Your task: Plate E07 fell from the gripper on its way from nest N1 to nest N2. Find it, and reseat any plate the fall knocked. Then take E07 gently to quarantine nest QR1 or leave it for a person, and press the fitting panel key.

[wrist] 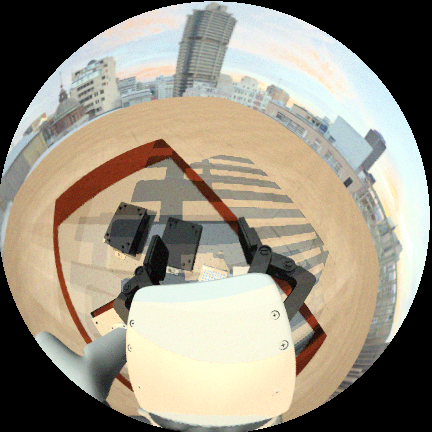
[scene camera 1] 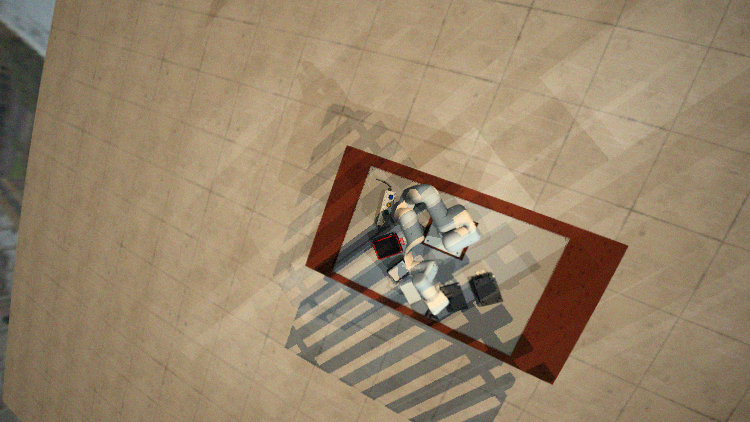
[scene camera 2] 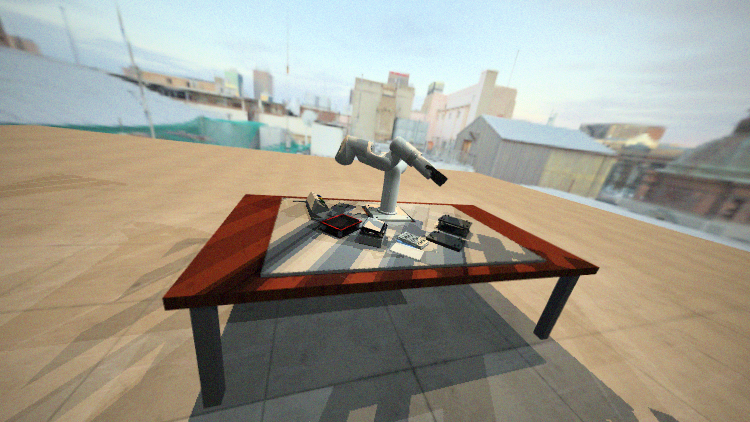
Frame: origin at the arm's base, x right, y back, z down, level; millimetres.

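Seen in the pictures: gripper, fingertip midpoint: [wrist: 198,236] [scene camera 1: 445,313] [scene camera 2: 444,183]; arm's base, origin of the base link: [wrist: 125,338] [scene camera 2: 387,211].
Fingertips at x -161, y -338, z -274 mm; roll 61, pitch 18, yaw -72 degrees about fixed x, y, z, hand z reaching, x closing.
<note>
Offsets run from my fingertips to a thing's middle. "*": to the spot under its first point.
My gripper [scene camera 1: 431,315] [scene camera 2: 441,180] [wrist: 198,236] is open and empty, high above the board. A pale plate with a grid of wells @(* dy -25, dx +97, dz +275 mm) [scene camera 2: 412,239] [wrist: 213,273] lies low beside a dark block; in the wrist view it is partly hidden by the gripper housing. I cannot read whether it is E07. Two dark nest-like blocks stand near it: a lower one @(dy +10, dx -84, dz +276 mm) [scene camera 1: 457,297] [scene camera 2: 445,240] [wrist: 182,244] and a taller one @(dy +171, dx -198, dz +256 mm) [scene camera 1: 486,288] [scene camera 2: 454,224] [wrist: 127,230]. The key panel @(dy +257, dx +571, dz +246 mm) [scene camera 1: 387,202] [scene camera 2: 313,203] stands at the far left in scene camera 2. Nest labels are unreadable.
A dark, red-rimmed tray [scene camera 1: 391,256] [scene camera 2: 331,229] stands near the panel. A dark block with a pale top @(dy -24, dx +288, dz +222 mm) [scene camera 1: 398,271] [scene camera 2: 373,226] stands beside it. A flat white rectangle @(* dy -109, dx +140, dz +281 mm) [scene camera 1: 412,291] [scene camera 2: 406,251] lies beside the welled plate. The arm's base plate [scene camera 2: 401,215] is behind them.
</note>
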